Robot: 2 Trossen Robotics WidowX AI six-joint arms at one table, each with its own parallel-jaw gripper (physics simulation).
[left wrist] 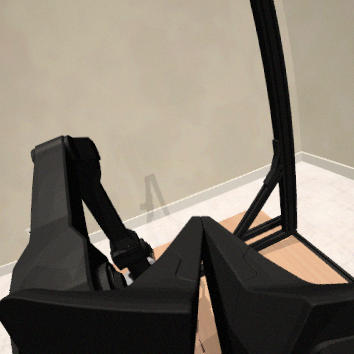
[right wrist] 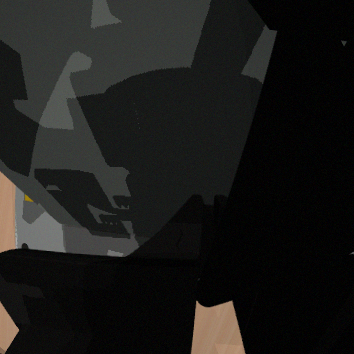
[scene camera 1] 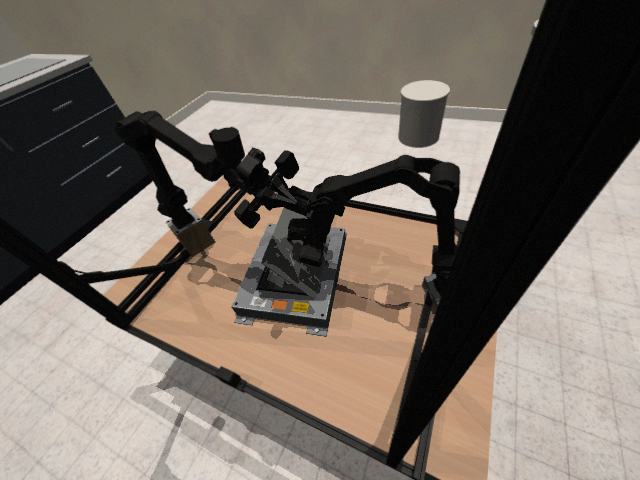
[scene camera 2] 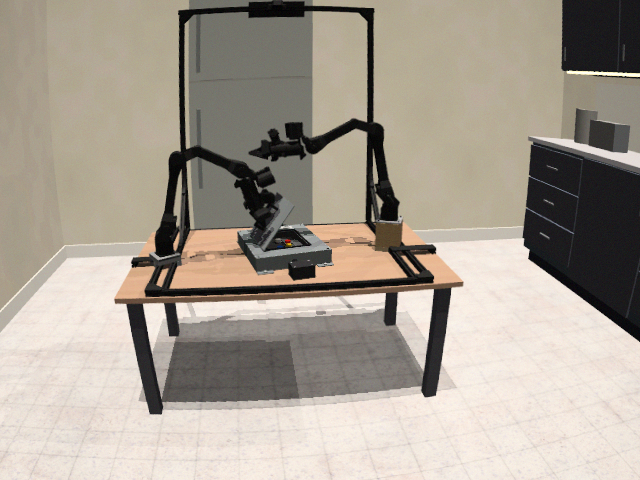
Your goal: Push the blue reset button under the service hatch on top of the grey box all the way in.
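The grey box (scene camera 1: 247, 291) (scene camera 2: 294, 259) sits mid-table. Its service hatch (scene camera 1: 292, 271) (scene camera 2: 283, 210) (right wrist: 150, 110) is tilted up, leaning toward the right arm's side. The blue button (scene camera 2: 280, 246) shows small in the opening in scene camera 2, beside red and yellow parts; how deep it sits cannot be told. In scene camera 1 the hatch hides it. My right gripper (scene camera 2: 262, 222) (right wrist: 206, 203) is shut on the hatch at its outer face. My left gripper (scene camera 1: 295, 200) (scene camera 2: 251, 152) (left wrist: 199, 223) is shut and empty, high above the box and the right wrist, pointing sideways.
The right arm (scene camera 1: 382, 178) (scene camera 2: 209, 155) (left wrist: 47, 210) reaches over the box, close under the left gripper. A black block (scene camera 2: 301, 269) sits at the table's front. A black frame (scene camera 2: 181, 124) (left wrist: 285, 150) rises from the table (scene camera 1: 289, 361).
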